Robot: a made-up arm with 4 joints.
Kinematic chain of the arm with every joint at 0, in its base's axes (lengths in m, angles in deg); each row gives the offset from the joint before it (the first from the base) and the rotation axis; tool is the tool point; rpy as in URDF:
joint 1: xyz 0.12 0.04 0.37 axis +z
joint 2: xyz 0 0.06 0.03 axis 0.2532 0.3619 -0.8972
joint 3: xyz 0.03 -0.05 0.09 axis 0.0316 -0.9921 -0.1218
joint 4: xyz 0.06 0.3 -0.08 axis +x
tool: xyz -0.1 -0.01 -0.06 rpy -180 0 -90
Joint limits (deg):
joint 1: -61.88..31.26
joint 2: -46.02..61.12
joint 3: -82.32..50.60
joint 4: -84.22..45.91
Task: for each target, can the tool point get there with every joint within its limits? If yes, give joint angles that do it. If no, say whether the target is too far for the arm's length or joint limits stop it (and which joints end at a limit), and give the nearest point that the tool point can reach.
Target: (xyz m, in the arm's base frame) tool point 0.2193 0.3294 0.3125
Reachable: yes | joints -30.47 -35.58 23.95 7.54
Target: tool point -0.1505 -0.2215 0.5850
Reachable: no: joint limits stop it (at a limit: joint 1, joint 2, joint 3) | nearest point -0.1699 -0.0003 0.4388 | short by 0.266 m
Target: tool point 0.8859 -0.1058 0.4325
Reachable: no: too far | nearest point 0.4787 -0.0056 0.4013 | short by 0.420 m
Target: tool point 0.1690 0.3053 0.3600
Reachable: yes | joints -9.19 -2.82 8.96 -33.43
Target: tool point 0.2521 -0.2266 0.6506
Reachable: no: joint limits stop it (at a limit: joint 1, joint 2, joint 3, joint 4) | nearest point 0.3248 0.0063 0.5685 | short by 0.257 m
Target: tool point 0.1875 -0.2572 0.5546
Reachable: no: joint limits stop it (at a limit: joint 1, joint 2, joint 3, joint 4) | nearest point 0.2998 -0.0985 0.3986 | short by 0.249 m
